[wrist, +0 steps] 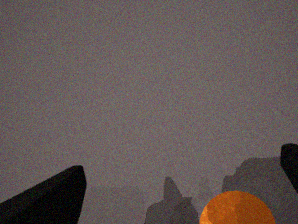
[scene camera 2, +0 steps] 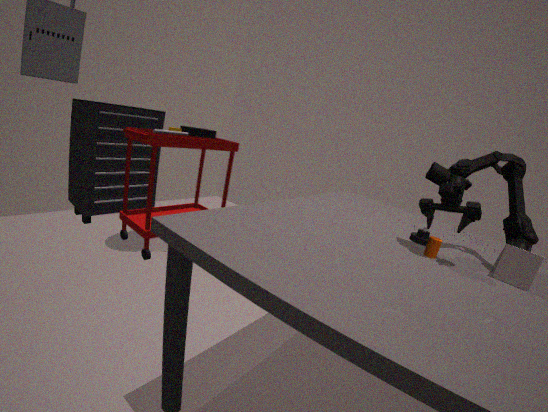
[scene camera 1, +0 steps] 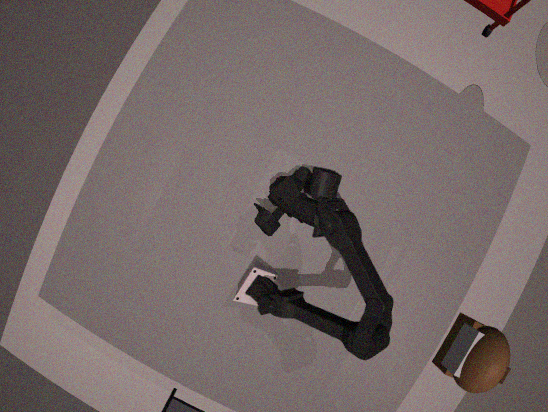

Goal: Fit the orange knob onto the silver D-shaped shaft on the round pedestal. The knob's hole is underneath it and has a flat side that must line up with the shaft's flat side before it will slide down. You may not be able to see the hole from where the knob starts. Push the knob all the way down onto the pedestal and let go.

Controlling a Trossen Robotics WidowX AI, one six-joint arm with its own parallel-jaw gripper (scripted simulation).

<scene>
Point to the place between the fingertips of the gripper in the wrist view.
183, 165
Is the gripper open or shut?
Open.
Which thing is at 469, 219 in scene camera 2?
The gripper.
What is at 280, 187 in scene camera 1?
The gripper.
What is the gripper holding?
Nothing.
</scene>
